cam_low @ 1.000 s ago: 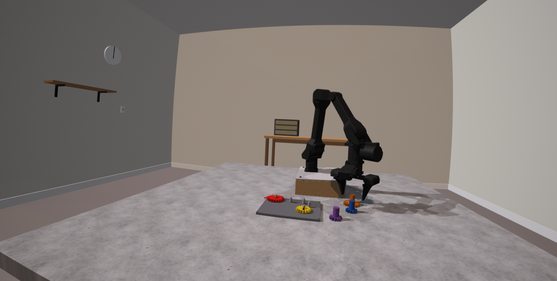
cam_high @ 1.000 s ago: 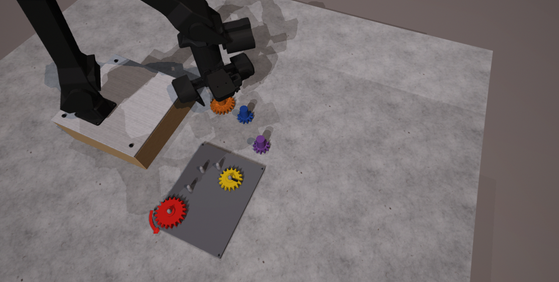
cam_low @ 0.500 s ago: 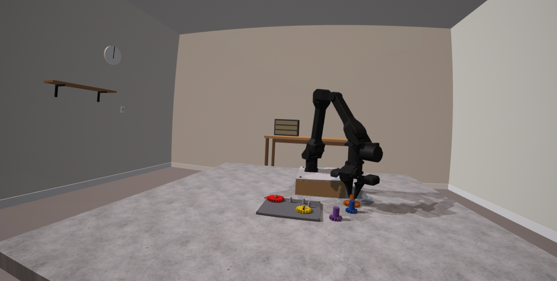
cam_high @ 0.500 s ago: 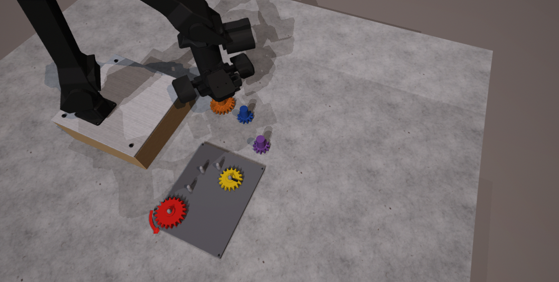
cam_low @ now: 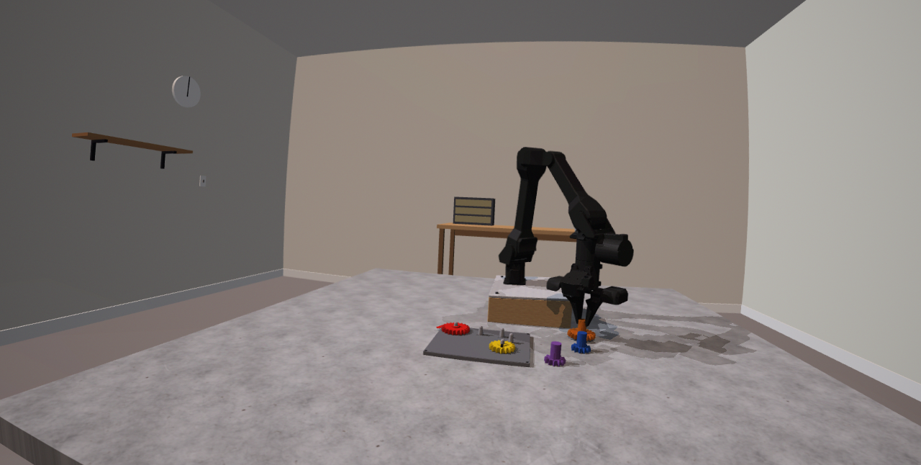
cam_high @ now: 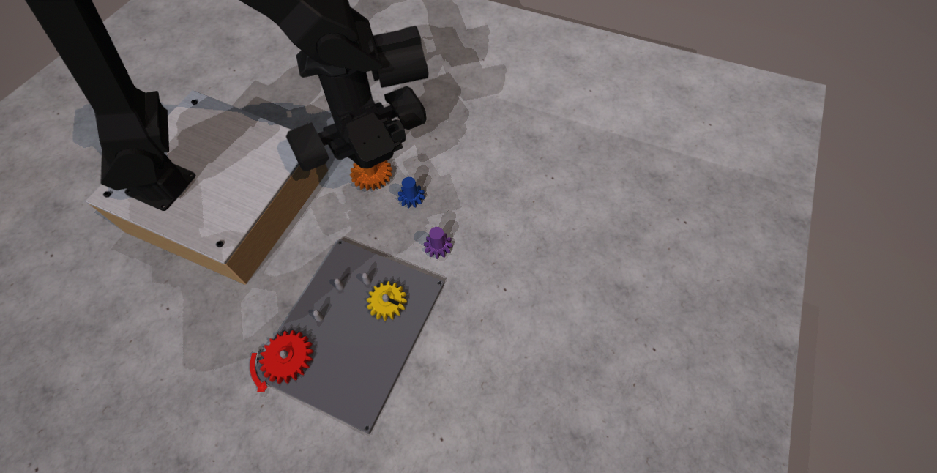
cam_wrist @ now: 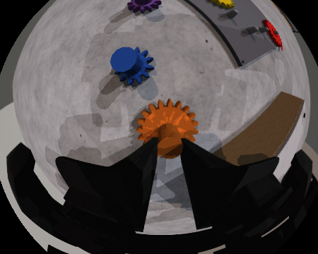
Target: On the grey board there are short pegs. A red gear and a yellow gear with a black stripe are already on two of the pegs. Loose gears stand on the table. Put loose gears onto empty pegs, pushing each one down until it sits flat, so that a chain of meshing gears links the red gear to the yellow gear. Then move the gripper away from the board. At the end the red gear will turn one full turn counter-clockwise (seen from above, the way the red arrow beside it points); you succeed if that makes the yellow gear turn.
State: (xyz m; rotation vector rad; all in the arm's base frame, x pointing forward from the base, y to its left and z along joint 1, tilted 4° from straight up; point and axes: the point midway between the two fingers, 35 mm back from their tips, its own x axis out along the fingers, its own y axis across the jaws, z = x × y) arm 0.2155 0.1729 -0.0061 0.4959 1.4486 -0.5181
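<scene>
The purple gear lies 150 mm ahead of my gripper tip, 70 mm to the right of it and 20 mm below it. From my gripper tip the other things lie so: yellow gear 130 mm ahead, 180 mm to the right, 20 mm below; then orange gear 10 mm below; then blue gear 80 mm ahead, 10 mm to the right, 20 mm below.
</scene>
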